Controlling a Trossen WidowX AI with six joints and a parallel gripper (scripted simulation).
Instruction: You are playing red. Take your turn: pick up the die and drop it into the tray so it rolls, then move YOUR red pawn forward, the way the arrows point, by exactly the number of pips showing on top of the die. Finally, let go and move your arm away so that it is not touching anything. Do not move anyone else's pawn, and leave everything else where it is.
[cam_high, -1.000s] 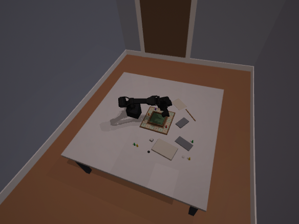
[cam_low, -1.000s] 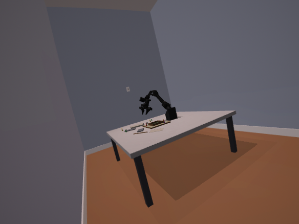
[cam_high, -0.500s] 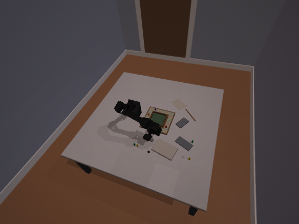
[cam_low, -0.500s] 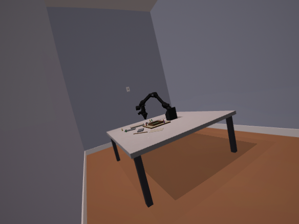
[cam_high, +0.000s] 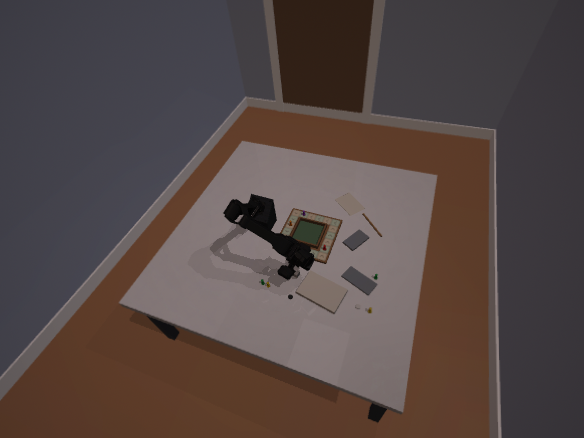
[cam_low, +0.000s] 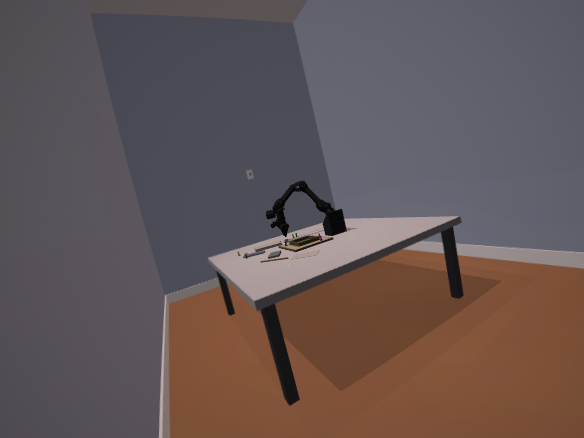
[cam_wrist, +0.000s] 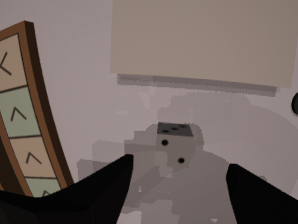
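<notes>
The die is 4 cm below my gripper tip. Also, from my gripper tip: red pawn 8 cm ahead, 18 cm to the left, 2 cm below; green felt tray 4 cm behind, 25 cm to the left, 4 cm below; black disc 2 cm ahead, 11 cm to the right, 5 cm below.
</notes>
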